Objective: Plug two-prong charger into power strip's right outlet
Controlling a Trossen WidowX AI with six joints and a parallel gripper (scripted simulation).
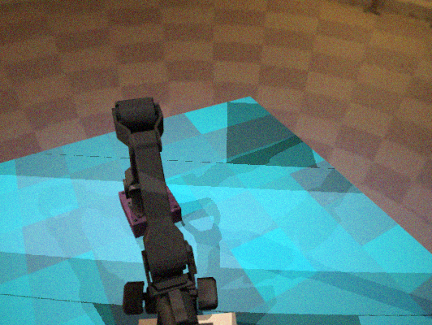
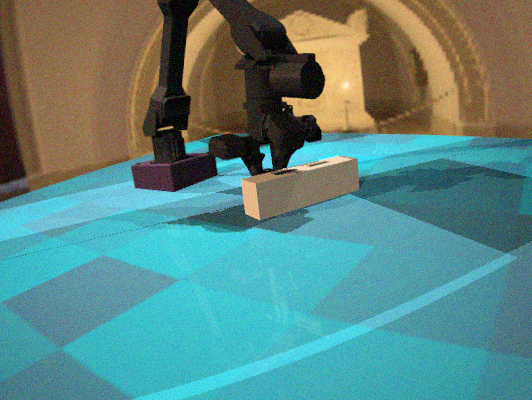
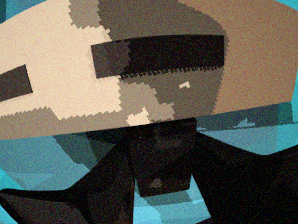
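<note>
The dark two-prong charger is 10 mm ahead of my gripper tip, 10 mm to the right of it and 10 mm above it.
</note>
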